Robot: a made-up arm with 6 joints.
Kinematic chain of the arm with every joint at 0, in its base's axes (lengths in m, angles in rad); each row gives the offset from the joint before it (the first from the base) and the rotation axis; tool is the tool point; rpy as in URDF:
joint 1: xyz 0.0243 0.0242 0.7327 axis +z
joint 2: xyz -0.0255 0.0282 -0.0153 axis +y
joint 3: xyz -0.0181 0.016 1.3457 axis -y
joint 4: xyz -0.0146 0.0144 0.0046 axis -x
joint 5: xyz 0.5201 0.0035 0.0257 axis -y
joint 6: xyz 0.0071 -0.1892 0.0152 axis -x
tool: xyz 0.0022 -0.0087 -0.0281 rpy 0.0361 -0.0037 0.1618
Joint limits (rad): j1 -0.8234..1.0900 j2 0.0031..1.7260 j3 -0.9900..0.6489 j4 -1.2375..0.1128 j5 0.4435..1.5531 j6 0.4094..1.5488
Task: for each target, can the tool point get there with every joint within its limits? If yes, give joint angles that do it. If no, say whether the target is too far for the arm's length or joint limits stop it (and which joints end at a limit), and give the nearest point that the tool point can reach.
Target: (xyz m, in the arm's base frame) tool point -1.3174 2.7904 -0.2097
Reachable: no: too far | nearest point 0.6995 1.2529 0.0051 | short by 2.545 m
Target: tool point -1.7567 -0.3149 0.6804
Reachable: no: joint limits stop it (at a limit: joint 1, joint 2, joint 3, joint 5) | nearest point 0.0275 -0.1265 1.5592 | short by 1.998 m
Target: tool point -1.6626 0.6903 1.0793
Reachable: no: joint limits stop it (at a limit: joint 1, joint 2, joint 3, joint 4, joint 5, joint 6) | nearest point 0.0933 0.0908 1.5310 | short by 1.910 m
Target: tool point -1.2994 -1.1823 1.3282
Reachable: no: joint limits stop it (at a limit: joint 1, joint 2, joint 3, joint 5) | nearest point 0.0472 -0.2311 1.6179 | short by 1.674 m
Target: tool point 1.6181 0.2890 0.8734
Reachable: yes | joints 0.2641 1.2226 0.5091 -0.2034 1.1016 1.4045
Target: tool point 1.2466 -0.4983 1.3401
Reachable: yes | joints -0.2862 0.8071 0.1653 -0.3106 1.2953 0.9810
